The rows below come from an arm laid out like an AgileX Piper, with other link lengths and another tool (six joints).
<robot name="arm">
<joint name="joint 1" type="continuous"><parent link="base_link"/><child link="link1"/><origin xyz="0 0 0.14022" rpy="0 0 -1.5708"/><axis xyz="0 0 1"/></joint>
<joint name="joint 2" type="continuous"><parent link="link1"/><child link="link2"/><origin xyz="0 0 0" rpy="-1.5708 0 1.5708"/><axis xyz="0 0 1"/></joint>
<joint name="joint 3" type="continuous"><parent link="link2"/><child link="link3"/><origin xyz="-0.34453 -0.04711 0" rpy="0 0 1.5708"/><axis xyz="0 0 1"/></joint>
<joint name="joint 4" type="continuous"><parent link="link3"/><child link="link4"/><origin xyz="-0.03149 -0.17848 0" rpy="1.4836 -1.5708 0"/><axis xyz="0 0 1"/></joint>
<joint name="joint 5" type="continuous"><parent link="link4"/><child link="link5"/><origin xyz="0 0 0" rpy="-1.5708 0 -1.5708"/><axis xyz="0 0 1"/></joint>
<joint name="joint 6" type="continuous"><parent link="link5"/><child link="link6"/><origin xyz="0 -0.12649 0" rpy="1.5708 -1.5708 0"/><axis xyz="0 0 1"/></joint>
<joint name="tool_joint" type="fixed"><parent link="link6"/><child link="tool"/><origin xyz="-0.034 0.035 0.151" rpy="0 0.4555 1.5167"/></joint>
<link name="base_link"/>
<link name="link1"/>
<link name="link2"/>
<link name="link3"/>
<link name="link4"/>
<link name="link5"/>
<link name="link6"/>
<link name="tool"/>
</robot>
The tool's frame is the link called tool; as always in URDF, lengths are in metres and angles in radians. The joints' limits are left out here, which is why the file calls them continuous.
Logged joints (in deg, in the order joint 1, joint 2, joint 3, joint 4, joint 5, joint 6), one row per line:
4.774 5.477 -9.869 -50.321 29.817 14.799
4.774 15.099 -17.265 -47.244 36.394 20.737
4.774 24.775 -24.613 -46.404 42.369 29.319
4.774 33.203 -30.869 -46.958 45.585 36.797
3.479 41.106 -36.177 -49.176 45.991 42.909
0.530 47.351 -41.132 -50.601 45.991 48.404
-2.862 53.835 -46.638 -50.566 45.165 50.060
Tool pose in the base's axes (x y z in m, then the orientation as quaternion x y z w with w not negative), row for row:
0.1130 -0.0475 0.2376 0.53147 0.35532 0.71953 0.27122
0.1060 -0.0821 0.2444 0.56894 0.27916 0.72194 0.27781
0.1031 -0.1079 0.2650 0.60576 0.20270 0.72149 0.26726
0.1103 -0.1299 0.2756 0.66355 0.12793 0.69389 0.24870
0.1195 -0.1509 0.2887 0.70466 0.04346 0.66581 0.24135
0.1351 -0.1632 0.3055 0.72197 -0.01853 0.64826 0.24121
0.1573 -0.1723 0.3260 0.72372 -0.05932 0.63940 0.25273
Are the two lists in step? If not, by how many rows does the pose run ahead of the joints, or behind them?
The pose runs 2 rows behind the joints: the pose in row i belongs to the joints in row i - 2.
